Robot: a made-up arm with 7 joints.
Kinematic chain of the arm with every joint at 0, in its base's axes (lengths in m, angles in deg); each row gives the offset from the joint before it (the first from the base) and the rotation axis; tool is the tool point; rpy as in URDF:
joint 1: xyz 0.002 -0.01 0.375 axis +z
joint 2: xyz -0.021 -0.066 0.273 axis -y
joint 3: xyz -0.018 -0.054 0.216 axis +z
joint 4: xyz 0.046 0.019 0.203 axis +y
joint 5: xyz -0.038 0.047 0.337 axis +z
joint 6: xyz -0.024 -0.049 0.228 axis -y
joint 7: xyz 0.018 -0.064 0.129 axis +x
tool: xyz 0 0.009 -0.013 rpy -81.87 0.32 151.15
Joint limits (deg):
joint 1: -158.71..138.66
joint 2: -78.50..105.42
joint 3: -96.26..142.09
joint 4: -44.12..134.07
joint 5: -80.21..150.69
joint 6: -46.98..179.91
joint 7: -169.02..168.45
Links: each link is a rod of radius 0.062 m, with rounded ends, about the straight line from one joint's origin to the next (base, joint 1, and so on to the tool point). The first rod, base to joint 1, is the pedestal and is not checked.
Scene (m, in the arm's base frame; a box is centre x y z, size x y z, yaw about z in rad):
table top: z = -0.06
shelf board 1: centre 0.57 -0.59 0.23 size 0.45 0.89 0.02 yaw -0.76
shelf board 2: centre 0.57 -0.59 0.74 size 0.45 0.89 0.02 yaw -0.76
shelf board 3: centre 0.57 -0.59 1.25 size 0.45 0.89 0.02 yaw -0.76
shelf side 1: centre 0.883 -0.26 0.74 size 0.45 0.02 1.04 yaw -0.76
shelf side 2: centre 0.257 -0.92 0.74 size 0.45 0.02 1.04 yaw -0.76
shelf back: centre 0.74 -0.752 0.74 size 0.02 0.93 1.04 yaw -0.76
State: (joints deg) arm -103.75 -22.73 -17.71 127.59 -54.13 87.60 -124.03
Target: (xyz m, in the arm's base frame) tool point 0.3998 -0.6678 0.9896
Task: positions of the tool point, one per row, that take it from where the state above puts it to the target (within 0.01 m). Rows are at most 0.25 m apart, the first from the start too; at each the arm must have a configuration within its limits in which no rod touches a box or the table.
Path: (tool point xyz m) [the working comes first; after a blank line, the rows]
Joints at the target: -65.29 -19.16 6.86 96.01 -58.96 81.91 -125.50
Straight joint move there: touches shelf board 2, shelf side 2.

1: -0.1769 -0.6201 0.7719
2: -0.0024 -0.5539 0.9002
3: 0.1408 -0.4216 0.9896
4: 0.2088 -0.5146 1.0115
5: 0.2958 -0.5995 1.0118
6: 0.3998 -0.6678 0.9896

